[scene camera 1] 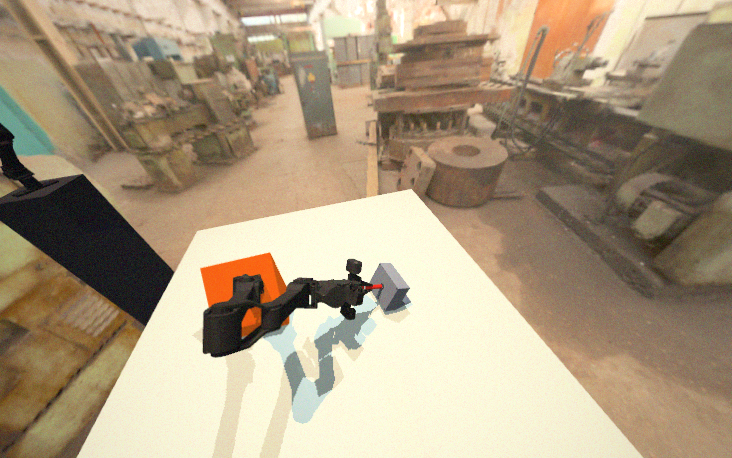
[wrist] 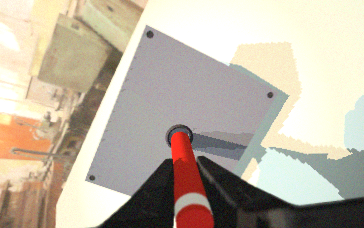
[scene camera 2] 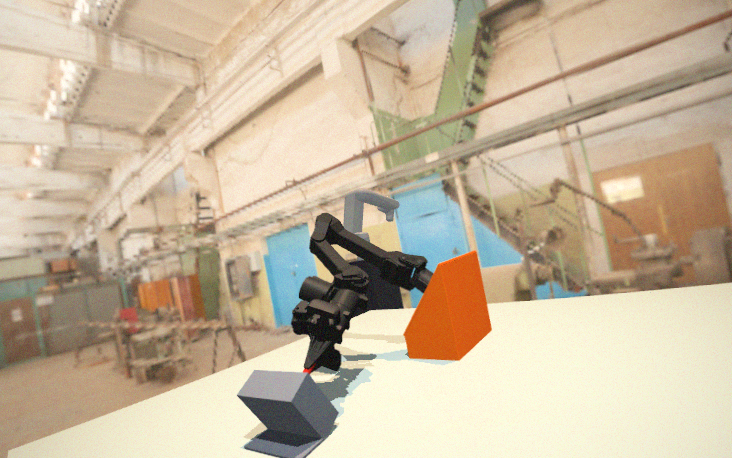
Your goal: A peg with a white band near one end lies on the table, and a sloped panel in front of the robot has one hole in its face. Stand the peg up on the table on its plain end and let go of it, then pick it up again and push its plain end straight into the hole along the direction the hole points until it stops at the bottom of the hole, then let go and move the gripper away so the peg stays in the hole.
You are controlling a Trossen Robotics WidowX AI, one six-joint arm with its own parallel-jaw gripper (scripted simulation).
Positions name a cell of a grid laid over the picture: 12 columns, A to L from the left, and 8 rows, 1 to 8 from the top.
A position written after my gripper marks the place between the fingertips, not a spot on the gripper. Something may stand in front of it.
my gripper: scene camera 1 G6; wrist G6; scene camera 2 F7
